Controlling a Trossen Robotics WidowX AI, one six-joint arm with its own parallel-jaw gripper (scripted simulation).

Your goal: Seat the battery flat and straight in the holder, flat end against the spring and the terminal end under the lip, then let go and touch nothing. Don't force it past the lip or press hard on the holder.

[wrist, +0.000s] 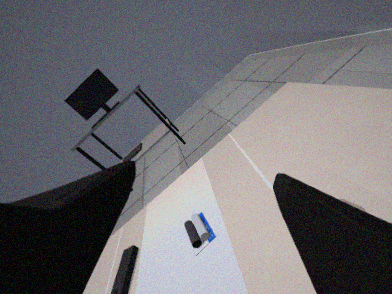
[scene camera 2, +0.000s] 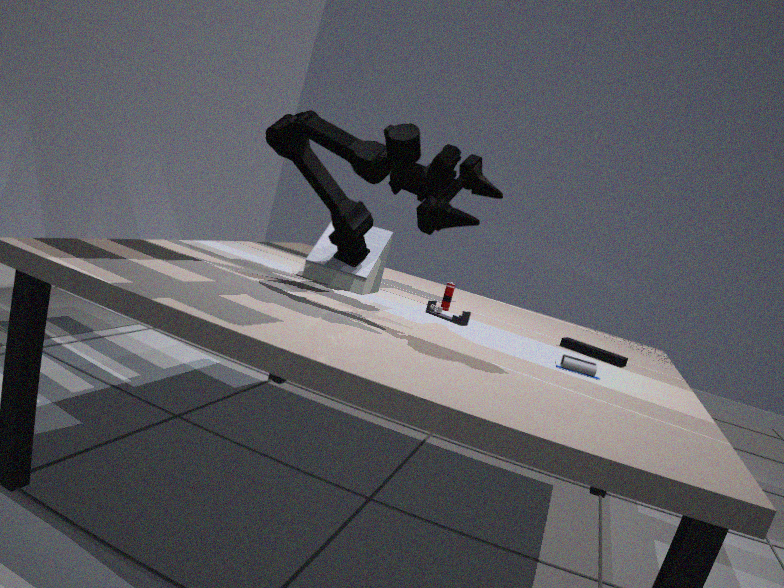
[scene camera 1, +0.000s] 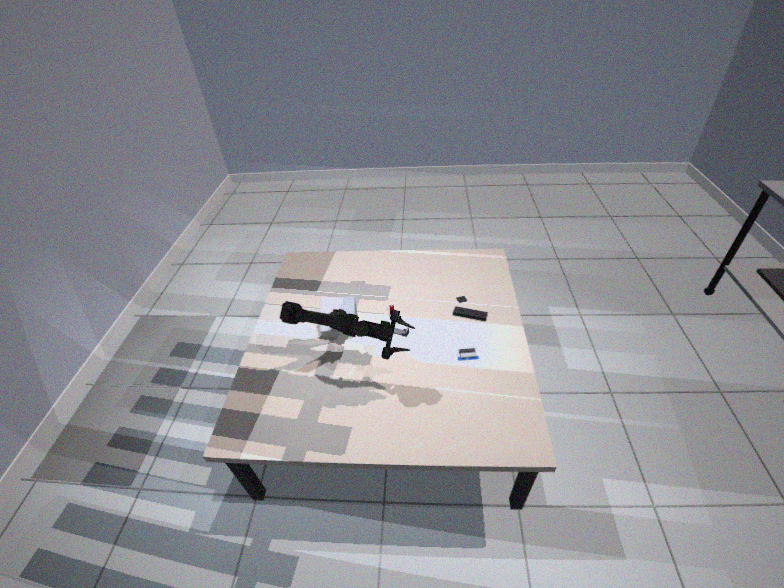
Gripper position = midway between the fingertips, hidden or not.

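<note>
Gripper state: my gripper (scene camera 2: 491,209) is open and empty; the gripper (scene camera 1: 412,339) is visible here too, as is the gripper (wrist: 206,174). Also present: a black bar (scene camera 2: 617,360).
</note>
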